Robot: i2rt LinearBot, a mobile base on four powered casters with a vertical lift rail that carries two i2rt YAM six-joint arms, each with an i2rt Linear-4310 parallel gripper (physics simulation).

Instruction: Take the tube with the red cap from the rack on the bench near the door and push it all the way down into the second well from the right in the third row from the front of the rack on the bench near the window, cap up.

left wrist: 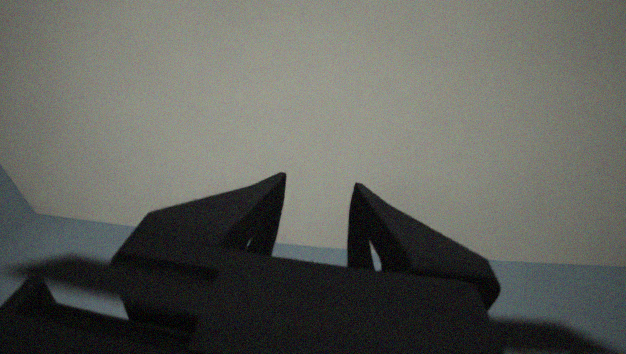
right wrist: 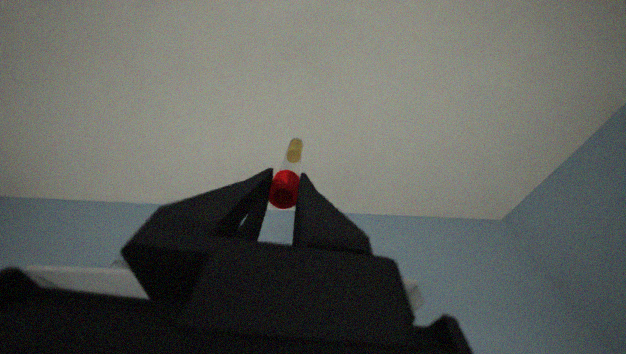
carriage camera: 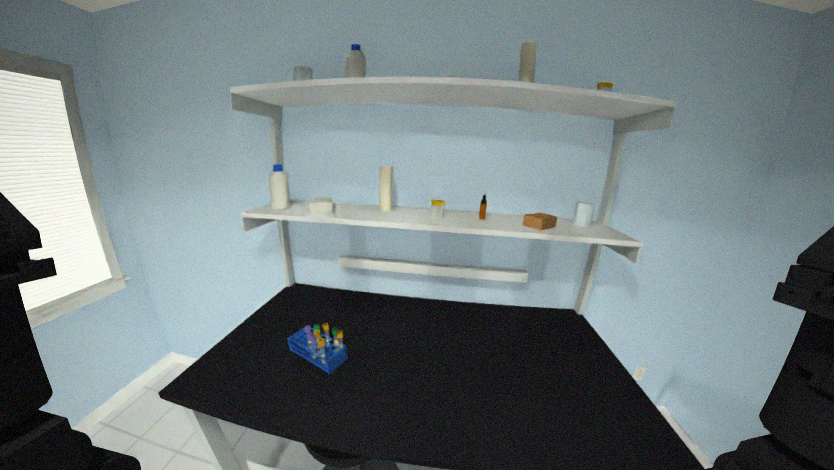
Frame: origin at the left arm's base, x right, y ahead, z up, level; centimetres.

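Seen in the pictures: left gripper, fingertip midpoint: [left wrist: 318,190]; right gripper, fingertip midpoint: [right wrist: 286,178].
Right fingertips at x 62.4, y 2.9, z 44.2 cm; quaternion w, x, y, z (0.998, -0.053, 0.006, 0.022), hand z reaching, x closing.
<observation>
A point is followed by its place in that frame.
The red-capped tube [right wrist: 284,189] {y 2.8, x 62.4, z 43.1 cm} is between the fingertips of my right gripper [right wrist: 286,178] {y 2.9, x 62.4, z 44.2 cm}, which is shut on it at the cap; its clear body and yellowish end point away from the camera, toward the ceiling in the picture. My left gripper [left wrist: 318,190] {y 3.9, x -0.5, z 43.2 cm} stands open with a gap and holds nothing. Neither gripper's fingers show in the carriage view. In that view a blue rack [carriage camera: 336,363] {y 56.3, x 7.6, z -23.5 cm} stands on the left part of a black bench [carriage camera: 455,373] {y 56.3, x 47.2, z -25.5 cm} and holds several tubes with purple, green and orange caps. Its wells are too small to tell apart.
Two white shelves [carriage camera: 443,224] {y 76.0, x 41.2, z 20.2 cm} [carriage camera: 443,90] {y 81.7, x 38.9, z 64.0 cm} with bottles, jars and boxes hang above the back of the bench. A window [carriage camera: 55,192] {y 95.1, x -164.8, z 25.5 cm} is at the left. A dark round object [carriage camera: 350,455] {y 41.9, x 13.4, z -51.0 cm} is under the bench's front edge. Dark arm parts stand at both picture sides.
</observation>
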